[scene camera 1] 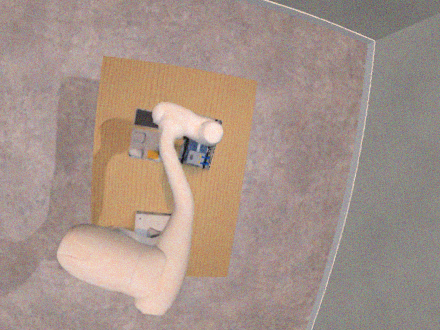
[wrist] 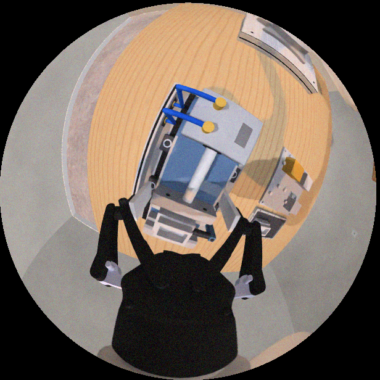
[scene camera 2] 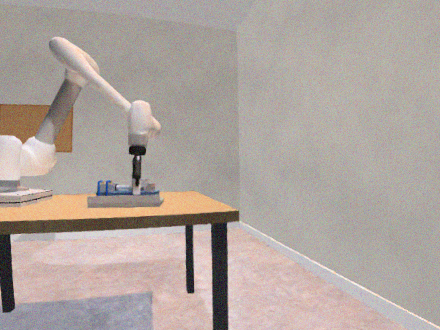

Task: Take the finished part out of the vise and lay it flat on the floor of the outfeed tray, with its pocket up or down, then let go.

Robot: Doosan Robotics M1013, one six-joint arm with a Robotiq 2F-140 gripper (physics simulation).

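Where they show: gripper, between the fingertips: (scene camera 2: 135, 193); arm's base, origin of its link: (scene camera 2: 0, 190).
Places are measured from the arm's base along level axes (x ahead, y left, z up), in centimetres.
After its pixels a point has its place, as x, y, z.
Observation:
The vise (scene camera 1: 196, 158) @(56.9, -5.3, 3.5) (scene camera 2: 152, 192) @(78.0, -9.3, -0.4) (wrist: 175, 172) has a blue bed, a pale central rod and a jaw plate across it. A pale grey block with a rectangular recess (wrist: 172, 234) sits at its near end in the wrist view, beside the jaw plate; whether it is the finished part is hard to tell. My gripper (scene camera 2: 137, 192) @(69.1, -4.4, -1.0) (wrist: 185, 193) is open and empty, low over the vise, its fingers on either side of the jaw plate. The arm hides it in scene camera 1. A small dark tray (scene camera 1: 144, 118) @(68.9, 29.2, -5.5) (wrist: 278, 226), possibly the outfeed tray, lies beside the vise.
Two blue hoses (wrist: 192, 120) with yellow ends arch over the grey block (wrist: 227, 117) on the vise. A grey plate (scene camera 1: 137, 145) @(53.0, 28.5, -5.3) (wrist: 277, 192) with an orange piece (scene camera 1: 153, 155) @(50.7, 17.9, -1.7) (wrist: 294, 169) lies beside the dark tray. The robot's pale base plate (wrist: 277, 47) is at the upper right.

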